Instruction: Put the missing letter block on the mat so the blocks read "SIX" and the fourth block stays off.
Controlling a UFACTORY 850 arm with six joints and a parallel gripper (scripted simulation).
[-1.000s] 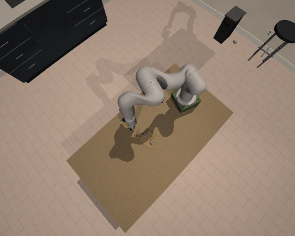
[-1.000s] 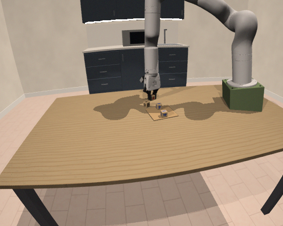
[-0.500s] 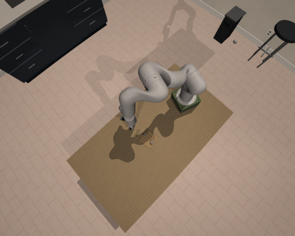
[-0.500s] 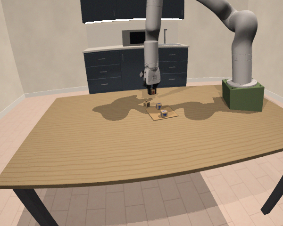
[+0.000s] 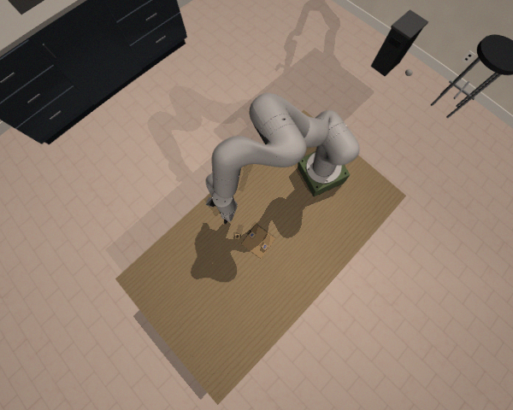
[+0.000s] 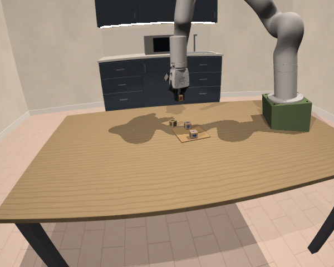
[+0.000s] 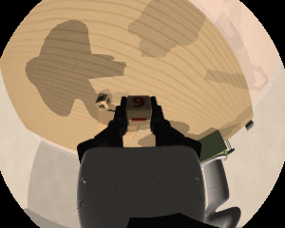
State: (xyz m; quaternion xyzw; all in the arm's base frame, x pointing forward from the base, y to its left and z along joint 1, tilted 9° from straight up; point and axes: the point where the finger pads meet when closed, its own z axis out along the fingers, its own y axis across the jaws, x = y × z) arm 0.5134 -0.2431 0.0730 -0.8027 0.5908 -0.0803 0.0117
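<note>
My hand is 20 mm short of the mat, 200 mm to the right of it and 120 mm above it.
</note>
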